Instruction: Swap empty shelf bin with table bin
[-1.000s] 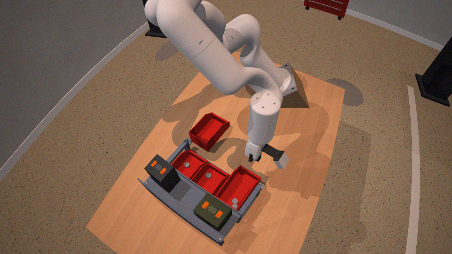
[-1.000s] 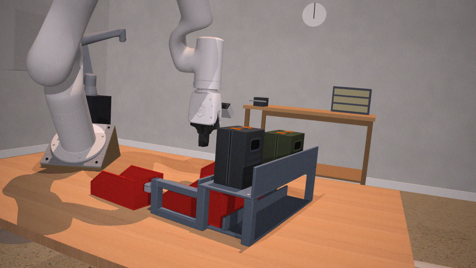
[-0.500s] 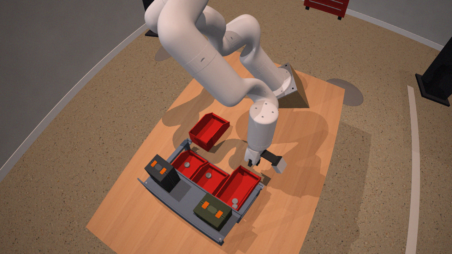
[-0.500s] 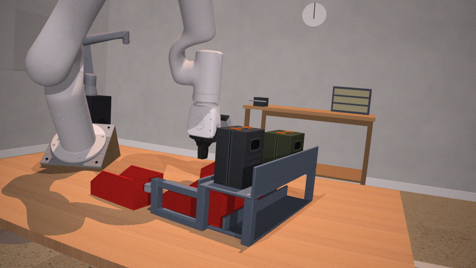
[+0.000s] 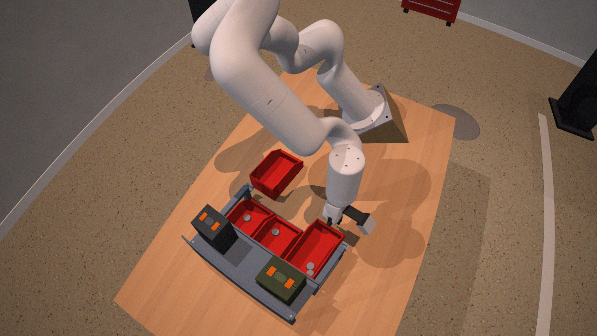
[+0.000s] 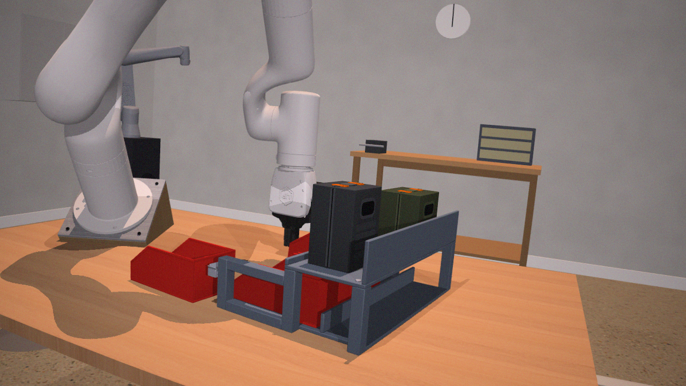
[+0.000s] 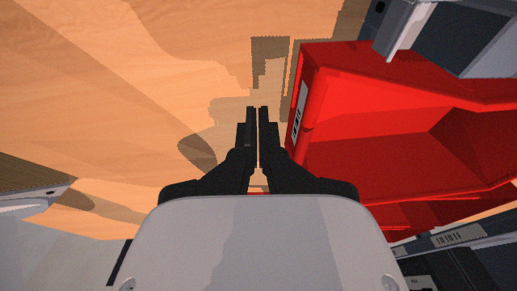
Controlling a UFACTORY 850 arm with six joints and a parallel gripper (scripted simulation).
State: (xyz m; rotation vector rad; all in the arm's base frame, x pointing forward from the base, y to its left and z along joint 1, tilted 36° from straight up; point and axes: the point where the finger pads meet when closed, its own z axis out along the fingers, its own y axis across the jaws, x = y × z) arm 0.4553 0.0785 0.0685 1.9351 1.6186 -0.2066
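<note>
Now: the shelf front lip 50 mm ahead of my hand, 130 mm to the right of it and 50 mm below it. Round my hand: grey back panel 300 mm ahead, 200 mm to the right, 70 mm above; black case 200 mm ahead, 290 mm to the right, 100 mm above; green case 260 mm ahead, 70 mm to the right, 90 mm above.
</note>
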